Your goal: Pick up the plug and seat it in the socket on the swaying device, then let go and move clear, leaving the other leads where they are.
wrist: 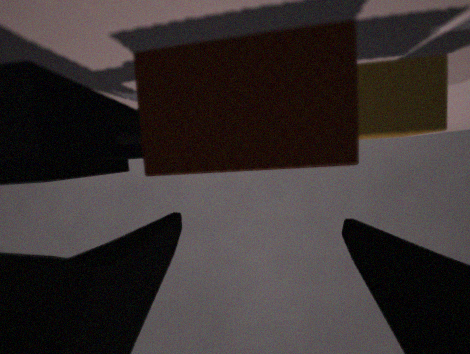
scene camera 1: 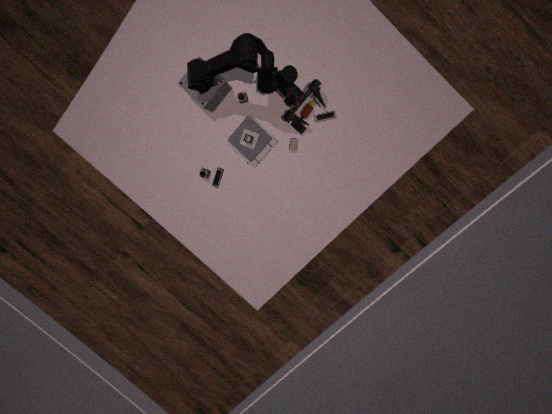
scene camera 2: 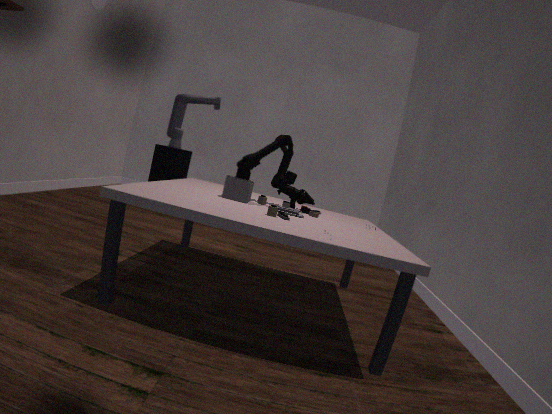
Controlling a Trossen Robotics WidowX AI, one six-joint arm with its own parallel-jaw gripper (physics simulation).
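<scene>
The orange-red plug (scene camera 1: 307, 109) (scene camera 2: 305, 209) (wrist: 250, 100) has a yellow part (scene camera 1: 312, 103) (wrist: 402, 95) at one end. My gripper (scene camera 1: 314, 115) (wrist: 261, 223) is open, with its fingers wide apart. In scene camera 1 the plug lies within the span of the two fingers; in the wrist view it shows beyond the fingertips, and no contact is seen. The swaying device (scene camera 1: 237, 141) is a grey square plate on a pale base, with the socket (scene camera 1: 248, 138) on a white square at its middle. The device does not show in the wrist view.
A beige block with a dark slot (scene camera 1: 325, 116) lies beside the plug. A small pale block (scene camera 1: 293, 145) lies right of the device. A round-holed block (scene camera 1: 242, 97) sits near the arm's base. Another round-holed block (scene camera 1: 204, 173) and a slotted block (scene camera 1: 217, 177) lie lower left.
</scene>
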